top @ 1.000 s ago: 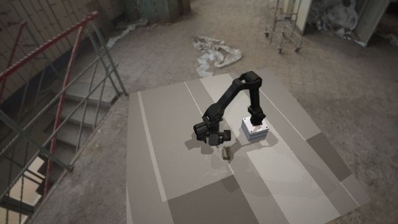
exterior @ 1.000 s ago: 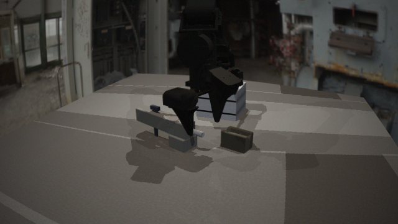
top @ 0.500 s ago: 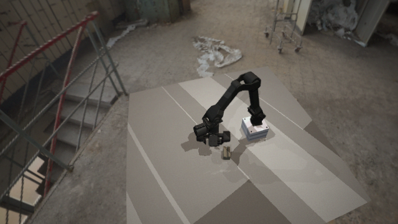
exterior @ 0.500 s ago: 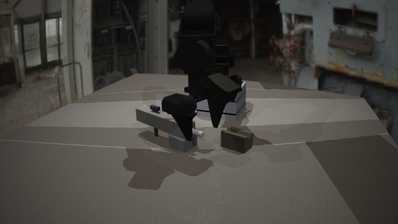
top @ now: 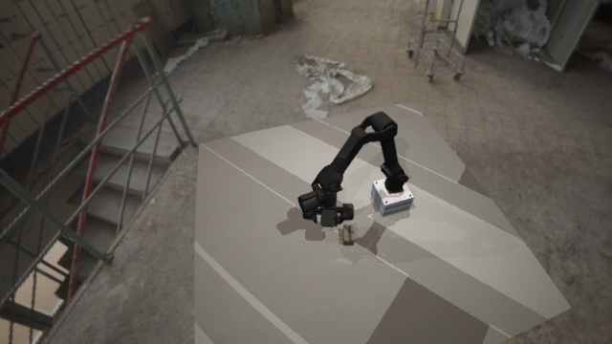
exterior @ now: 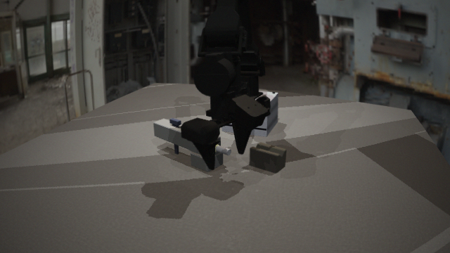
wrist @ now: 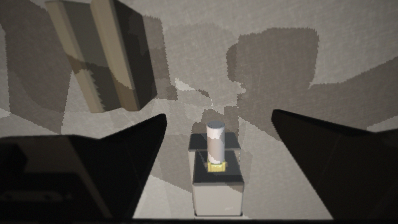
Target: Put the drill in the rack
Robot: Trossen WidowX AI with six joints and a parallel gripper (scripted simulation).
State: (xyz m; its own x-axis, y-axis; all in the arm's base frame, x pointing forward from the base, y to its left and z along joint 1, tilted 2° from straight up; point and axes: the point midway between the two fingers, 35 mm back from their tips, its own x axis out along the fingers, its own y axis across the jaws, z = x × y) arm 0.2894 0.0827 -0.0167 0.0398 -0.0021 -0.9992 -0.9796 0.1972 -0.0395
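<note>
Right now the drill is 60 mm to the right of my gripper tip, 20 mm behind it and 20 mm above it. Also, from my gripper tip: dark blue T-shaped key 150 mm to the right, 30 mm behind, 20 mm above; then dark rack 70 mm behind, 60 mm to the left, 10 mm below; then grey fixture block 120 mm to the right, 30 mm behind, 10 mm above.
</note>
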